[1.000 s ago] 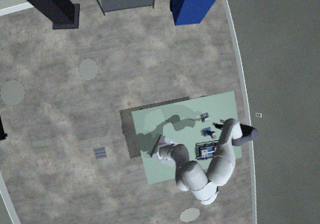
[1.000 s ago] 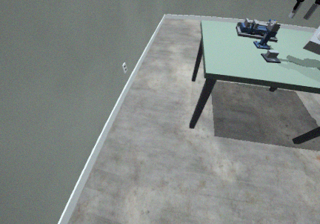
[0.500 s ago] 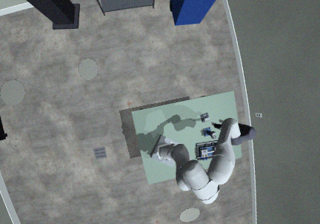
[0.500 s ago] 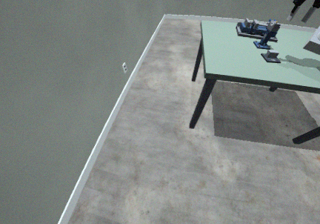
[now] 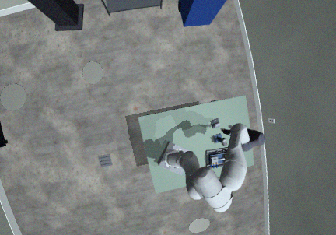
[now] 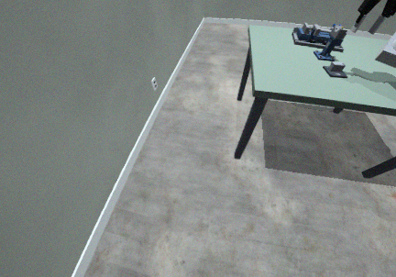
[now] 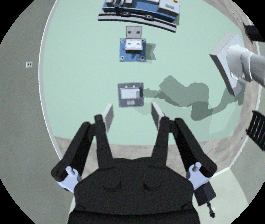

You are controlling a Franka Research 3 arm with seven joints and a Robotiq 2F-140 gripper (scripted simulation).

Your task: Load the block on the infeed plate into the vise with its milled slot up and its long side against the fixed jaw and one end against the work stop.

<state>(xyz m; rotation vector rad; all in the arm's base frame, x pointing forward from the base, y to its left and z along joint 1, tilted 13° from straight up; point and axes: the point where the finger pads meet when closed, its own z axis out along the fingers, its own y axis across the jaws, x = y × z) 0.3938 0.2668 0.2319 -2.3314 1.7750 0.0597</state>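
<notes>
The part lies 190 mm below my hand. Round my hand: vise 360 mm to the right, 180 mm below, 50 mm ahead.
</notes>
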